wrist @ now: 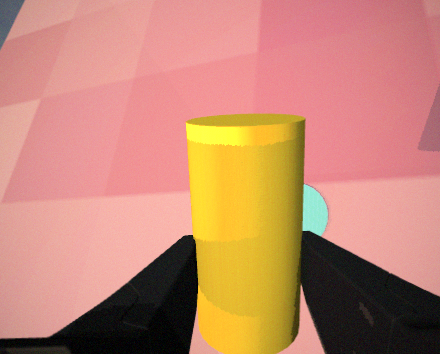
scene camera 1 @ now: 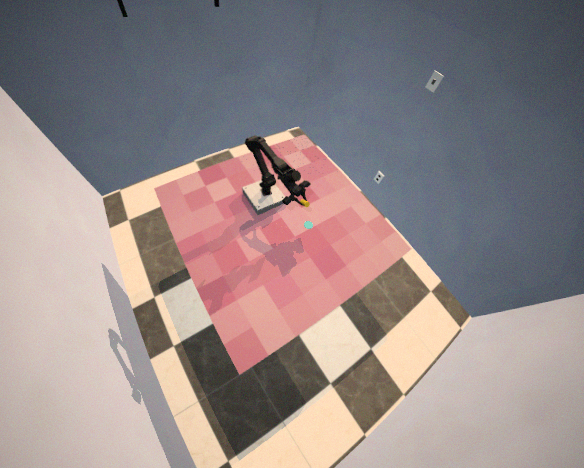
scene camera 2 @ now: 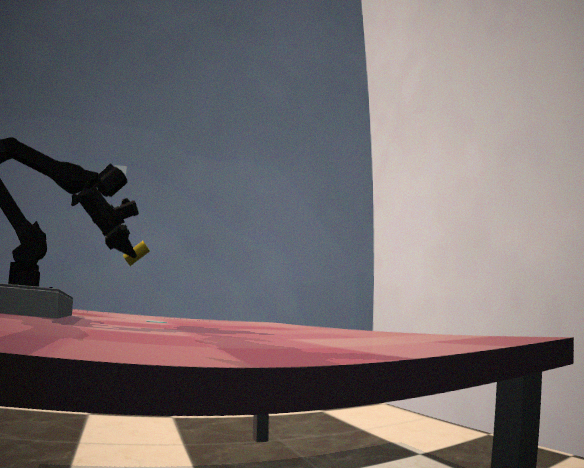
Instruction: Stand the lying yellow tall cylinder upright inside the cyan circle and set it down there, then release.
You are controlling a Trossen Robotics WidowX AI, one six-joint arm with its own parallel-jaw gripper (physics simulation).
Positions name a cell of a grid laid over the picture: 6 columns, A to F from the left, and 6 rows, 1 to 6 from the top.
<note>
The gripper (scene camera 2: B4) carries a yellow cylinder (wrist: D3), which touches nothing else. Also in view: a cyan circle (wrist: E4).
The gripper also shows in the wrist view (wrist: D5).
</note>
